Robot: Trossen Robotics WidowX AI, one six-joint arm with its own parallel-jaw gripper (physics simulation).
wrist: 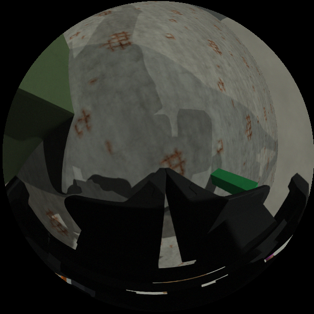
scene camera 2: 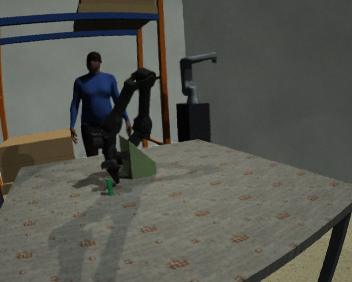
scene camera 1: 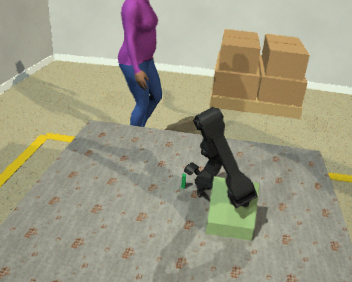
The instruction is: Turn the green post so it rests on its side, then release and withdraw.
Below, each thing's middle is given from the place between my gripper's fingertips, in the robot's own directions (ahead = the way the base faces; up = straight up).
Scene:
The green post (wrist: pixel 230 182) is 70 mm ahead of my hand, 50 mm to the right of it and 20 mm above it.

